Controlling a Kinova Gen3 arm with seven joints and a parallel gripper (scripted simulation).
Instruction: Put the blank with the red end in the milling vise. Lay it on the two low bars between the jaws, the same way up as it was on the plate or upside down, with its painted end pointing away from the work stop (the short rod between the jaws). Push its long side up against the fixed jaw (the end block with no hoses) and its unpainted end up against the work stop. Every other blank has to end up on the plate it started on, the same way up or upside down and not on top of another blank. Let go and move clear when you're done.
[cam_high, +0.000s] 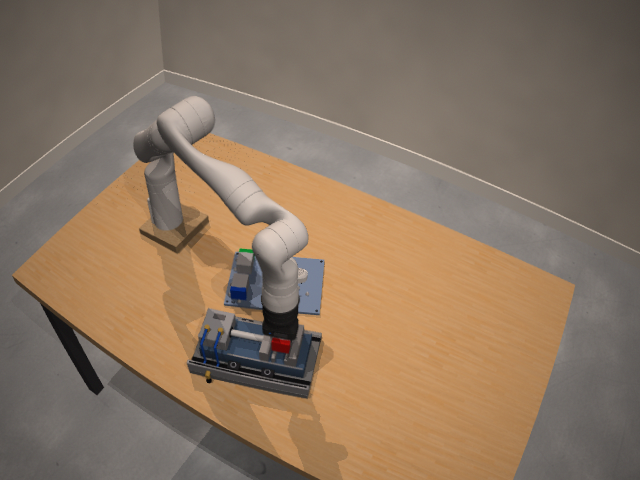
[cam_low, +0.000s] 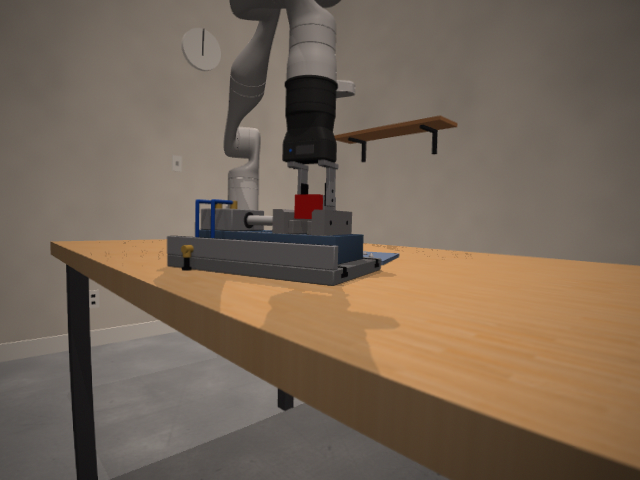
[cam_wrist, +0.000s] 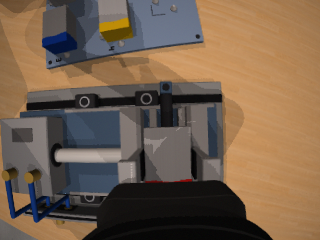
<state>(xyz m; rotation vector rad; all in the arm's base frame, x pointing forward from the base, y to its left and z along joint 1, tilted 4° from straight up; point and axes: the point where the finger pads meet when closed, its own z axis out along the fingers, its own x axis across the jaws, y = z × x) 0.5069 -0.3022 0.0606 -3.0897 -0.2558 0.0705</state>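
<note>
The red-ended blank lies 2 cm below my hand. From my hand the other things lie so: fixed jaw (4 cm below, 3 cm ahead, 1 cm to the left); moving jaw (4 cm below, 4 cm behind, 1 cm to the right); work stop (5 cm to the left, 3 cm below, 1 cm behind).
</note>
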